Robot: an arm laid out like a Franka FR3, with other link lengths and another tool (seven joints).
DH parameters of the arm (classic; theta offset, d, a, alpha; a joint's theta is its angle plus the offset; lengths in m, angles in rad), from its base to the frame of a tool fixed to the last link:
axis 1: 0 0.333 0 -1.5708
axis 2: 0 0 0 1.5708
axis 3: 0 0.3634 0.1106 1.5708
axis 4: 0 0 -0.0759 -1.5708
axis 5: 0 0.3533 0 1.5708
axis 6: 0 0 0.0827 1.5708
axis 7: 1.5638 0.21 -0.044 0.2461
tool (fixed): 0 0.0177 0 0
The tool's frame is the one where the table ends.
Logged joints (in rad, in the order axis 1, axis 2, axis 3, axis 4, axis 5, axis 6, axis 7), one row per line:
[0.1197, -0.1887, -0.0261, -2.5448, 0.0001, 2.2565, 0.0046]
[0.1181, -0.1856, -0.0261, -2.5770, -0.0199, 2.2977, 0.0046]
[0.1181, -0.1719, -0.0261, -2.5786, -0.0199, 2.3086, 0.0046]
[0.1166, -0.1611, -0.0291, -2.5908, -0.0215, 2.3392, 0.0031]
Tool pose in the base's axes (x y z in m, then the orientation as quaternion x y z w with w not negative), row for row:
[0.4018, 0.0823, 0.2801, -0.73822, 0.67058, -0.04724, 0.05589]
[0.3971, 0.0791, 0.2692, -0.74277, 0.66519, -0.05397, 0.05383]
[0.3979, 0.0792, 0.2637, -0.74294, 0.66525, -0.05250, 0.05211]
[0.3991, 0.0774, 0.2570, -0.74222, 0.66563, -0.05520, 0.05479]
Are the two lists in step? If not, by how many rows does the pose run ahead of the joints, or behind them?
They are in step.
